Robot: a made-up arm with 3 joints. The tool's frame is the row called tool. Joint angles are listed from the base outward. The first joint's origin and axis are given. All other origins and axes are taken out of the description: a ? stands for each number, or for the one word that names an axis. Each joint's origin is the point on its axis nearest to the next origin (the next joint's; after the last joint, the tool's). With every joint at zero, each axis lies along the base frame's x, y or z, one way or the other. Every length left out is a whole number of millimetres.
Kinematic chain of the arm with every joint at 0, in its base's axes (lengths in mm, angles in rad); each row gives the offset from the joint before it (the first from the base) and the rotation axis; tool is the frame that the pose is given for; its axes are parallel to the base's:
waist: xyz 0 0 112 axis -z
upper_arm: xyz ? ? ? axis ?
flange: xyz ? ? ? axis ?
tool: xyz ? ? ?
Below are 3 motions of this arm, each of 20 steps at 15 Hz.
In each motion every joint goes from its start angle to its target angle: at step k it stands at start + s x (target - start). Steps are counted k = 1, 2, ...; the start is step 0. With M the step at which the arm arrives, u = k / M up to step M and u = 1 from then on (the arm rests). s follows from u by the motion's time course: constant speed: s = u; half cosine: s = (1 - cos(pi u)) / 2; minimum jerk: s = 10 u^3 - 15 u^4 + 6 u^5.
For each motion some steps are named. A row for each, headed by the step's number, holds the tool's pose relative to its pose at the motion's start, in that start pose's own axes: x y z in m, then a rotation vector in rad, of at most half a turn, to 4 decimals.
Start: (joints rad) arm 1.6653 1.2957 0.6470
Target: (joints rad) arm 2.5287 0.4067 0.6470
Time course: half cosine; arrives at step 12
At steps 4, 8, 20:
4: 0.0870 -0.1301 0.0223 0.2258 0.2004 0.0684
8: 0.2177 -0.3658 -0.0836 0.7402 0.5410 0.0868
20: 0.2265 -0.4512 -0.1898 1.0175 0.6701 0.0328

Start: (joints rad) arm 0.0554 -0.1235 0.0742
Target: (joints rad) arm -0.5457 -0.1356 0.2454
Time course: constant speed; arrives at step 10
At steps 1, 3, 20:
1: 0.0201 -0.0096 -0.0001 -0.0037 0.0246 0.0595
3: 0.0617 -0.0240 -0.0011 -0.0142 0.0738 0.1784
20: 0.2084 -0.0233 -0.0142 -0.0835 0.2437 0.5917

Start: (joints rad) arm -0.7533 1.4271 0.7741
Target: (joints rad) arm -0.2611 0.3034 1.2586
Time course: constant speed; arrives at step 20
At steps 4, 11, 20:
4: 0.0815 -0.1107 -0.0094 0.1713 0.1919 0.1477
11: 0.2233 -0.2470 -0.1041 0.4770 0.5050 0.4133
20: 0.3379 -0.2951 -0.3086 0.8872 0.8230 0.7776

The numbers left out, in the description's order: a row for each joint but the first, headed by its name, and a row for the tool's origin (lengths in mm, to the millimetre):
upper_arm: xyz -309 -102 0, axis -x
flange: xyz 0 -28 329, axis +y
tool: xyz 120 0 399

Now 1 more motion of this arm.
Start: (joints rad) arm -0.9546 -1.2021 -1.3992
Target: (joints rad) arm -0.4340 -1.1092 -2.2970
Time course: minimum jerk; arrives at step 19
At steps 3, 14, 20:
3: -0.0226 0.0054 0.0105 -0.0061 -0.0424 0.0019
14: -0.6417 0.1392 -0.0329 -0.1695 -1.2105 0.1259
20: -0.7059 0.1496 -0.0820 -0.1901 -1.3701 0.1554

